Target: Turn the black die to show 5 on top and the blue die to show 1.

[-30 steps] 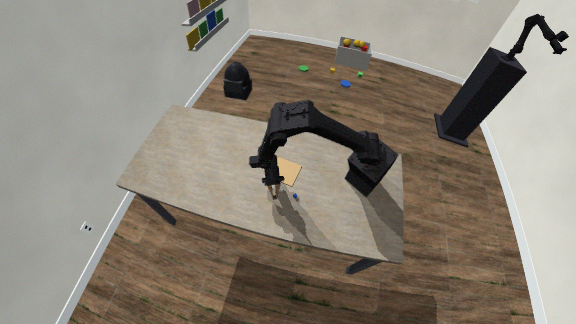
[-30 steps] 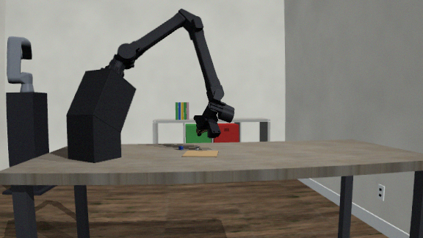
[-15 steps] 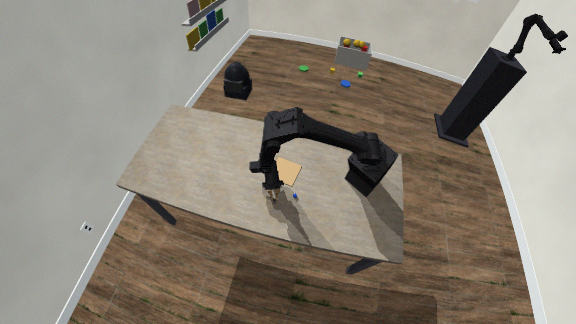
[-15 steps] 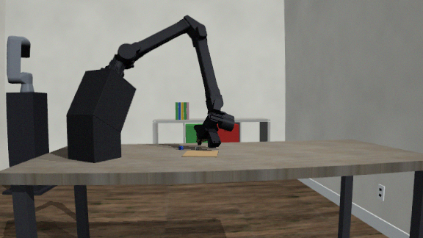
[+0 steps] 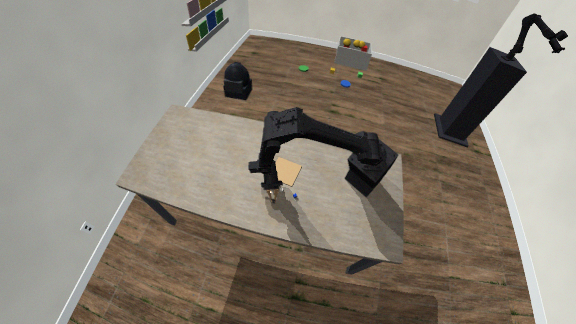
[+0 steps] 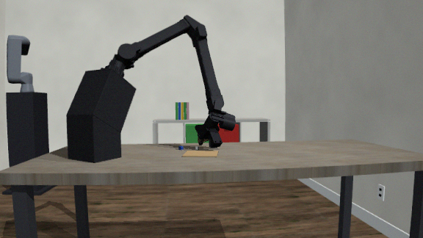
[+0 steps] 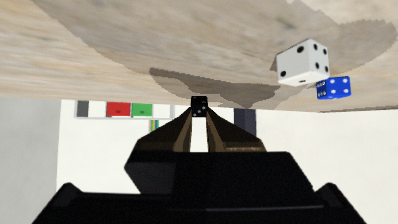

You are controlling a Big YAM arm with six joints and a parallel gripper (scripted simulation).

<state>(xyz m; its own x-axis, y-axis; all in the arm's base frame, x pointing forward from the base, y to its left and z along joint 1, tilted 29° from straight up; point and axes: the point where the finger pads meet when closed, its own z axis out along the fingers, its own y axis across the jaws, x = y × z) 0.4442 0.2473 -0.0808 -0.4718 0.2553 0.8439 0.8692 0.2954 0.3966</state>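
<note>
Right now my hand is 1 cm above the black die. Round my hand: blue die: 9 cm behind, 7 cm to the right, 2 cm below; white die: 2 cm behind, 8 cm to the right, 2 cm below; tan mat: 20 cm to the right, 3 cm below.
</note>
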